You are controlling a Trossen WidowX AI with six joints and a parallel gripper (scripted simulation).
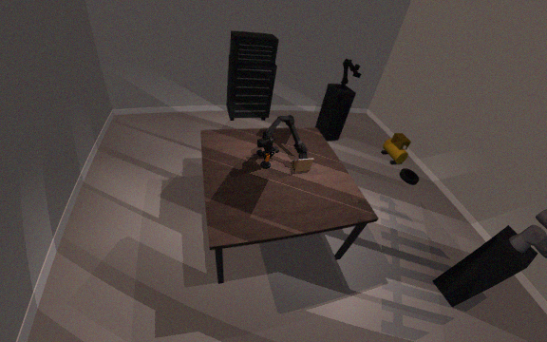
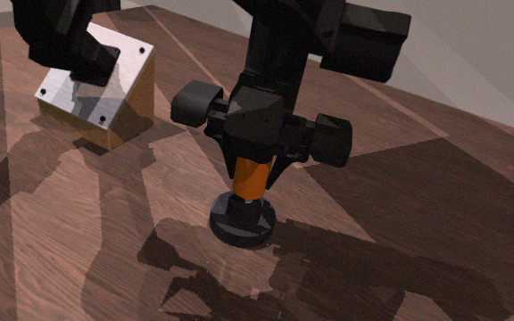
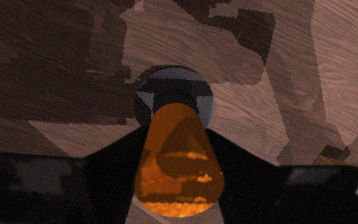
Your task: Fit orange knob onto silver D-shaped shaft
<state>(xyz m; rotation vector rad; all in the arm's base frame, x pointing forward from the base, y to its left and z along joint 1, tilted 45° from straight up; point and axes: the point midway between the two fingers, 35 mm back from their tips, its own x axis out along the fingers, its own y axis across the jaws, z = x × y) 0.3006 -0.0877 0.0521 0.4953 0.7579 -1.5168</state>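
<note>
The orange knob is 3 cm above my gripper tip. Round my gripper tip: round dark pedestal (4 cm below).
</note>
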